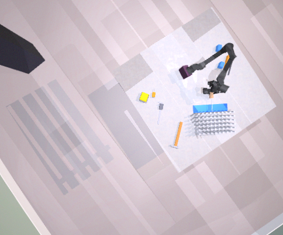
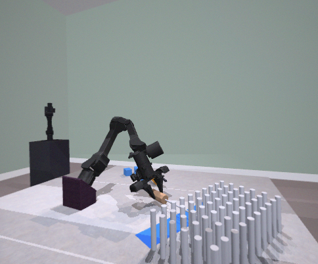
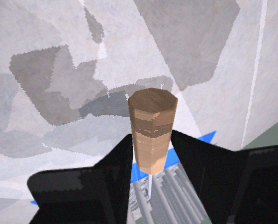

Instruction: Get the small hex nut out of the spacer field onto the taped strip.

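Now: gripper tip 12 cm short of the blue taped strip, 9 cm to the left of it and 4 cm above it. From my gripper tip the other things lie so: orange bar: 13 cm behind, 33 cm to the left, 2 cm below; then yellow block: 41 cm behind, 57 cm to the right, 2 cm below.
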